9 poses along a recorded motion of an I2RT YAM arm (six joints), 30 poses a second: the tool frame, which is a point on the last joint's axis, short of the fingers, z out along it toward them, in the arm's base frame.
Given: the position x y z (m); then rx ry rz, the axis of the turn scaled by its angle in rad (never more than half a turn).
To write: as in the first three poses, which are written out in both.
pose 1, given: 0.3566 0.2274 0.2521 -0.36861 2.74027 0.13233
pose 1, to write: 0.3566 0.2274 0.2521 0.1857 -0.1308 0.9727 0.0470
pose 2, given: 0.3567 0.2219 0.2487 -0.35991 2.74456 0.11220
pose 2, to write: 0.3567 0.2219 0.2487 0.1846 -0.1277 0.9737 0.0398
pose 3, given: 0.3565 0.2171 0.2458 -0.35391 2.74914 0.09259
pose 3, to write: 0.3565 0.2171 0.2458 0.1831 -0.1255 0.9745 0.0328
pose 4, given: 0.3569 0.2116 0.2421 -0.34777 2.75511 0.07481
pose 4, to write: 0.3569 0.2116 0.2421 0.1808 -0.1231 0.9754 0.0265
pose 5, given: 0.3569 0.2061 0.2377 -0.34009 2.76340 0.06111
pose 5, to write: 0.3569 0.2061 0.2377 0.1774 -0.1202 0.9765 0.0216
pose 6, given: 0.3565 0.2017 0.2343 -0.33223 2.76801 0.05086
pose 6, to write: 0.3565 0.2017 0.2343 0.1757 -0.1173 0.9773 0.0180
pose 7, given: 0.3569 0.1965 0.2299 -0.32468 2.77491 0.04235
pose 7, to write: 0.3569 0.1965 0.2299 0.1728 -0.1145 0.9782 0.0149
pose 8, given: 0.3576 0.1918 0.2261 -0.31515 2.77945 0.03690
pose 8, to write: 0.3576 0.1918 0.2261 0.1712 -0.1110 0.9789 0.0130
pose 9, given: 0.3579 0.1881 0.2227 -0.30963 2.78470 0.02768
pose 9, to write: 0.3579 0.1881 0.2227 0.1690 -0.1089 0.9795 0.0097
